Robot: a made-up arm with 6 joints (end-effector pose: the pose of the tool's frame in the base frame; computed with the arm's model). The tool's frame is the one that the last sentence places. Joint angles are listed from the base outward.
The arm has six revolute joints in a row. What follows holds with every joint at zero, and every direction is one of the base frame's. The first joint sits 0.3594 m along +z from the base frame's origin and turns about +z. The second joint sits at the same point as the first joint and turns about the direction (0, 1, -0.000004). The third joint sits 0.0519 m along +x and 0.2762 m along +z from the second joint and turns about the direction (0, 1, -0.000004). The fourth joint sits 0.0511 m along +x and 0.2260 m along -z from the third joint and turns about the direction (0, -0.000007, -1). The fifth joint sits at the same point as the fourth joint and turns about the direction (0, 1, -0.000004). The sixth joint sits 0.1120 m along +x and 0.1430 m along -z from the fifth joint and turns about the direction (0, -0.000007, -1). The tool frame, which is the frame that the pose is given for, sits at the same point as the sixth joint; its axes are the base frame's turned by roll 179.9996, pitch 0.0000 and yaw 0.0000 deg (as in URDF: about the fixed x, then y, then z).
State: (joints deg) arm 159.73 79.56 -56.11 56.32 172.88 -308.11
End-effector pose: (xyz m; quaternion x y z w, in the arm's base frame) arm -0.2467 -0.0232 0.2766 0.0268 -0.1745 -0.2003 0.9637
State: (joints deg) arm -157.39 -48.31 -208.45 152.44 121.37 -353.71
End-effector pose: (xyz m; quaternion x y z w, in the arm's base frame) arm 0.4574 0.1001 0.4331 0.9622 0.0466 -0.0932 0.2516
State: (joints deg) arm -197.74 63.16 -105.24 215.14 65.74 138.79
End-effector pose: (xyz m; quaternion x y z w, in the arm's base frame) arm -0.5741 0.2346 0.2311 -0.1751 -0.6099 -0.4329 0.6402
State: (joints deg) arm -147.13 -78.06 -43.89 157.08 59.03 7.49
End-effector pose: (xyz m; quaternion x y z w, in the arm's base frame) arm -0.0010 -0.0307 0.7708 -0.0454 0.1635 -0.9556 0.2407
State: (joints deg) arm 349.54 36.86 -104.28 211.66 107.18 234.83
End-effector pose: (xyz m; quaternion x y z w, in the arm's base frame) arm 0.5254 -0.1876 0.6182 0.1002 0.2404 -0.9249 0.2770
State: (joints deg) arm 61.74 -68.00 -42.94 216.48 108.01 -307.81
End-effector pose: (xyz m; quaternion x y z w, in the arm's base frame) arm 0.0729 -0.0786 0.7899 0.3382 -0.2895 0.7550 0.4814
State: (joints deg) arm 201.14 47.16 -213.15 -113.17 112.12 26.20
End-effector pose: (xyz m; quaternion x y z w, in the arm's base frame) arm -0.2336 0.0818 0.8059 -0.6515 -0.4626 -0.4008 0.4481
